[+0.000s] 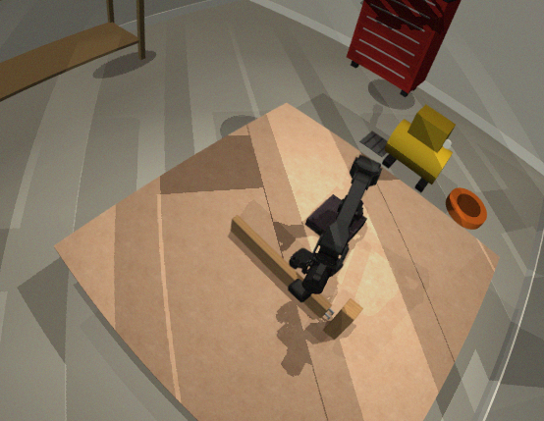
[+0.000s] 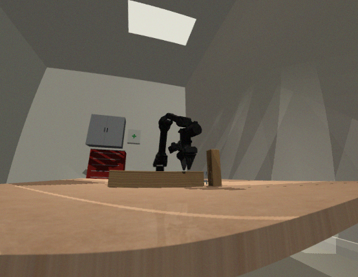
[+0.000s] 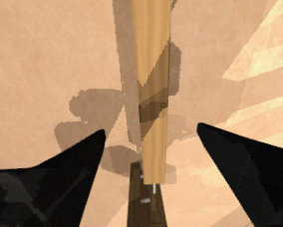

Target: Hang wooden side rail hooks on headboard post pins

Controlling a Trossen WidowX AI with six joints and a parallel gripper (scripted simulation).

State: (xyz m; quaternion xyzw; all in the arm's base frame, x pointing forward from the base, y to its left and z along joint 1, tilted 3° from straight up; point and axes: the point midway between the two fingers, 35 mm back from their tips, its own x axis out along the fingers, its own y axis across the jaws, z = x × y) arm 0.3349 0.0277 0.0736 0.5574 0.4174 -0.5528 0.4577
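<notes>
The headboard post is 4 cm ahead of my gripper tip, 14 cm to the left of it and 1 cm above it.
</notes>
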